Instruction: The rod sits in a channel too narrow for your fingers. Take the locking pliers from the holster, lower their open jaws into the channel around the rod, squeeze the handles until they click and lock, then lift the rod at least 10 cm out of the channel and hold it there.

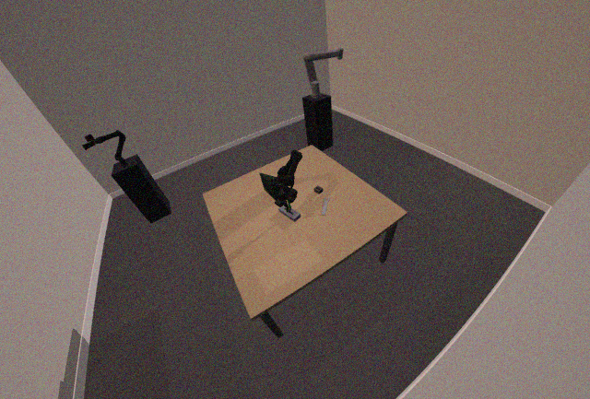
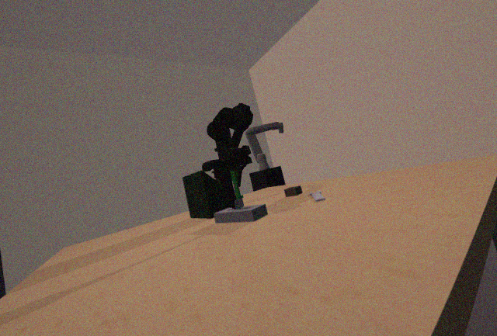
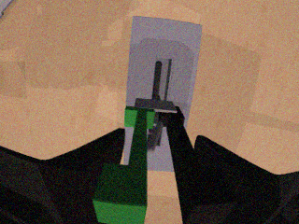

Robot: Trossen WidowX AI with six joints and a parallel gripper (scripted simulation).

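Now: the grey channel block 90 mm below my gripper tip. From my gripper tip the other things lie so: grey piece: 100 mm ahead, 290 mm to the left, 100 mm below; dark handle: 10 mm to the right; dark rod: 90 mm below.
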